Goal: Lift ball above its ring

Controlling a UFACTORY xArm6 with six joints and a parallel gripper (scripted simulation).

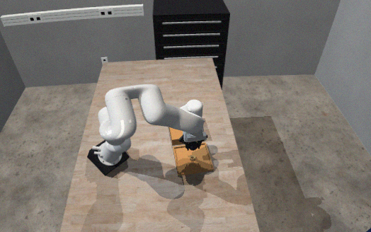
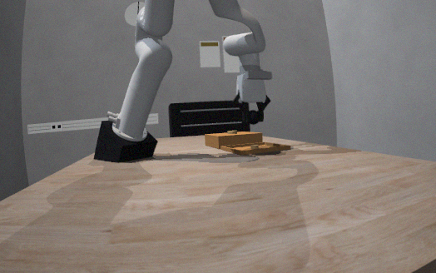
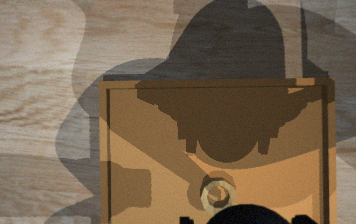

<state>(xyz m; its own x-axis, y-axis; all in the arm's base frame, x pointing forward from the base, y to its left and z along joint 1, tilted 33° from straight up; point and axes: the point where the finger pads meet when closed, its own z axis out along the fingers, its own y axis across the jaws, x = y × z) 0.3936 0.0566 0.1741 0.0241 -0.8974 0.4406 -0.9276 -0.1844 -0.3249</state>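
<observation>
The black ball lies right at my hand. Round my hand: orange wooden tray 110 mm below; then raised orange block 10 mm behind, 210 mm to the left, 80 mm below.
</observation>
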